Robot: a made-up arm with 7 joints.
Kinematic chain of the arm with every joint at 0, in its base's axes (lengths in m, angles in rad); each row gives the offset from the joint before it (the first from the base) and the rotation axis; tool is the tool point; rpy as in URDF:
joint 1: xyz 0 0 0.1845 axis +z
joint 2: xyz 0 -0.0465 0.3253 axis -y
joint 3: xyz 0 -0.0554 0.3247 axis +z
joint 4: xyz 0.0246 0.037 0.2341 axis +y
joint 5: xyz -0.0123 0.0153 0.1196 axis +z
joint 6: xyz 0 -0.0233 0.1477 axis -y
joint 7: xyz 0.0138 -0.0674 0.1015 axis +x
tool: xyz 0 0 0 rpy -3.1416 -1.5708 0
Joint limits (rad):
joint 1: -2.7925..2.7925
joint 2: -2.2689..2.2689
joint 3: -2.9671..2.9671
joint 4: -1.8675..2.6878
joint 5: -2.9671..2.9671
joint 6: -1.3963..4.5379
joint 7: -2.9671..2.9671
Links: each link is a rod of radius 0.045 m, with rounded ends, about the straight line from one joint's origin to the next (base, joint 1, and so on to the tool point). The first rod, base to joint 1, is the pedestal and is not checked.
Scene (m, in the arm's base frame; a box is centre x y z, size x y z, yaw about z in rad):
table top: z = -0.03
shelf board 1: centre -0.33 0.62 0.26 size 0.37 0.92 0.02 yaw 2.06
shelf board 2: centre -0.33 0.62 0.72 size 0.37 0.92 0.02 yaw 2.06
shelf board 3: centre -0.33 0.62 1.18 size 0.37 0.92 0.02 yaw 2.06
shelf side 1: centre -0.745 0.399 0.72 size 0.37 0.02 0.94 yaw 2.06
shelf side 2: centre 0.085 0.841 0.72 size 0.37 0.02 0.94 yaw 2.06
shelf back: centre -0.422 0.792 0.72 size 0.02 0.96 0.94 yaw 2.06
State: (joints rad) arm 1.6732 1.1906 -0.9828 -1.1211 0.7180 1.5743 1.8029
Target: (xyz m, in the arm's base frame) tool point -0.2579 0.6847 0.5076
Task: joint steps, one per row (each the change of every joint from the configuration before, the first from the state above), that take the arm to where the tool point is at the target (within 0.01 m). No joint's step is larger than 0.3 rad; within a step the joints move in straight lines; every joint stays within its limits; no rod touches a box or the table.
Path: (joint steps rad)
1: -0.1584 -0.2932 -0.2337 -0.1866 -0.0257 0.0159 -0.1819
2: -0.1585 -0.2933 -0.2337 -0.1866 -0.0258 0.0160 -0.1820
3: -0.1584 -0.2932 -0.2337 -0.1866 -0.0257 0.0159 -0.1819
4: -0.1585 -0.2933 -0.2338 -0.1866 -0.0257 0.0159 -0.1819
5: 0.0777 -0.2502 0.0050 0.0000 -0.1071 -0.0236 0.1213
6: 0.0776 -0.2502 0.0050 0.0000 -0.1071 -0.0237 0.1213
7: 0.0776 -0.2502 0.0049 0.0000 -0.1071 -0.0236 0.1212
8: 0.0776 -0.2502 0.0050 0.0000 -0.1071 -0.0237 0.1213
9: 0.0777 -0.2502 0.0049 0.0000 -0.1071 -0.0236 0.1213
10: 0.0776 -0.2502 0.0050 0.0000 -0.1071 -0.0237 0.1213
11: 0.0699 -0.0172 -0.0287 0.2932 0.2500 -0.0870 0.0000
12: 0.0700 -0.0172 -0.0288 0.2931 0.2500 -0.0870 0.0000
13: 0.0699 -0.0172 -0.0287 0.2932 0.2501 -0.0871 0.0000

